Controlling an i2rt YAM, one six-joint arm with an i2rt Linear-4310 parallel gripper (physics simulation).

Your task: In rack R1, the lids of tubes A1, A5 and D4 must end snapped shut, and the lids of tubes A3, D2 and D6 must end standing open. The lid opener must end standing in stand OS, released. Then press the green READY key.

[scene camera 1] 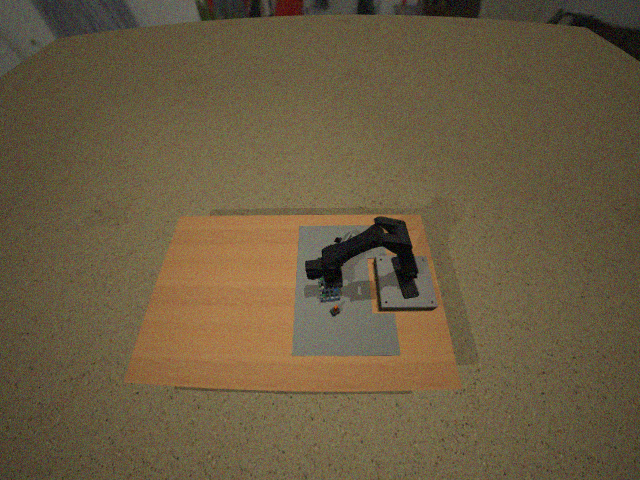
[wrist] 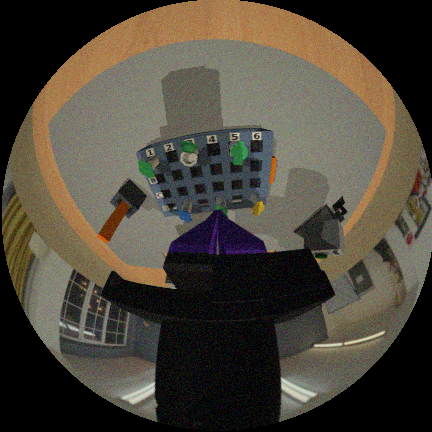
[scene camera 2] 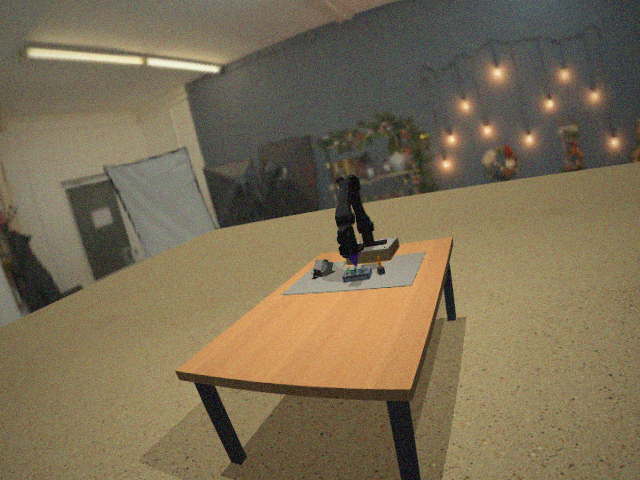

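Seen in the pictures: gripper, fingertip midpoint: point(scene camera 1: 335, 282) point(wrist: 217, 214) point(scene camera 2: 356, 266); arm's base, origin of the base link: point(scene camera 1: 404, 276) point(scene camera 2: 369, 245).
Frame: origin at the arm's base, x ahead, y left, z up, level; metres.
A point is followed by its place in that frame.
Rack R1 point(wrist: 207, 178) @(x 0.346, y -0.025, z -0.031 m) point(scene camera 2: 356, 276) @(x 0.360, y -0.027, z -0.049 m) is blue. In the wrist view, A3's green lid point(wrist: 189, 146) @(x 0.386, y -0.022, z -0.003 m) stands open behind its round mouth. A5's green lid point(wrist: 239, 152) @(x 0.374, y -0.055, z -0.011 m) covers its tube and looks shut. A1's green lid point(wrist: 146, 167) @(x 0.377, y 0.021, z -0.013 m) sits off to the left of its pale tube and looks open. D2's blue lid point(wrist: 185, 216) @(x 0.316, y 0.004, z -0.013 m) and D6's yellow lid point(wrist: 258, 208) @(x 0.314, y -0.072, z -0.013 m) show at the near row; their state is unclear. My gripper point(wrist: 217, 214) @(x 0.313, y -0.029, z -0.014 m) point(scene camera 2: 354, 265) @(x 0.313, y -0.029, z -0.014 m) is shut and empty, its purple tips over D4's partly hidden green lid point(wrist: 221, 207) @(x 0.322, y -0.035, z -0.013 m). The orange lid opener point(wrist: 114, 222) @(x 0.334, y 0.086, z 0.001 m) point(scene camera 2: 378, 262) @(x 0.341, y 0.088, z -0.003 m) stands in its dark stand point(wrist: 132, 191) @(x 0.343, y 0.079, z -0.047 m) point(scene camera 2: 381, 270) @(x 0.352, y 0.096, z -0.041 m).
A grey housing point(wrist: 320, 230) @(x 0.230, y -0.205, z -0.025 m) point(scene camera 2: 322, 266) @(x 0.247, y -0.219, z -0.008 m) stands right of the rack in the wrist view, with a green patch point(wrist: 321, 256) @(x 0.194, y -0.207, z 0.010 m) at its lower edge and a black piece point(wrist: 340, 207) @(x 0.254, y -0.269, z -0.050 m) beside it. An orange part point(wrist: 273, 170) @(x 0.343, y -0.095, z -0.038 m) is on the rack's right side. The arm's base plate point(scene camera 1: 426, 286) @(x -0.086, y 0.061, z -0.003 m) stands beside the grey mat point(scene camera 1: 346, 335) @(x 0.305, y 0.198, z -0.061 m).
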